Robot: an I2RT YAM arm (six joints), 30 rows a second.
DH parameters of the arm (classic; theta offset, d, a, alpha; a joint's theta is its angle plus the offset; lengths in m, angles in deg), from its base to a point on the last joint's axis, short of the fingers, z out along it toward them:
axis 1: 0 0.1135 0.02 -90
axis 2: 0 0 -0.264 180
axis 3: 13.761 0 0.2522 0
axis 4: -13.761 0 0.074 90
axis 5: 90 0 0 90
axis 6: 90 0.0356 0 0
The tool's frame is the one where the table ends.
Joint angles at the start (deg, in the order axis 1, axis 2, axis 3, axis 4, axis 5, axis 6):
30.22, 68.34, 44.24, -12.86, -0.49, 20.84
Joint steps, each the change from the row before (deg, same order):
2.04, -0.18, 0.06, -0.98, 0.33, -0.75
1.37, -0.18, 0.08, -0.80, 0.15, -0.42
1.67, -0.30, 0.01, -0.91, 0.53, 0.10
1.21, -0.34, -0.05, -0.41, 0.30, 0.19
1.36, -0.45, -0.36, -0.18, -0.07, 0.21
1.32, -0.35, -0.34, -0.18, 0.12, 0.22
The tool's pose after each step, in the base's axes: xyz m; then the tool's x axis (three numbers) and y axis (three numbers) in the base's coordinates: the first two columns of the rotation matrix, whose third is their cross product. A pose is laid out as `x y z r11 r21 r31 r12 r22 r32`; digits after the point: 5 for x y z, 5 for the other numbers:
0.21710 0.13715 0.24731 -0.66965 -0.01648 -0.74249 -0.32541 0.90519 0.27339
0.21281 0.14156 0.24731 -0.67175 -0.04255 -0.73956 -0.34815 0.89936 0.26448
0.20734 0.14641 0.24724 -0.67517 -0.06362 -0.73492 -0.36522 0.89443 0.25810
0.20320 0.14978 0.24772 -0.67505 -0.07502 -0.73395 -0.37824 0.88932 0.25698
0.19802 0.15340 0.24717 -0.67571 -0.08870 -0.73181 -0.39716 0.88014 0.26004
0.19318 0.15680 0.24632 -0.67632 -0.10192 -0.72953 -0.41294 0.87258 0.26092

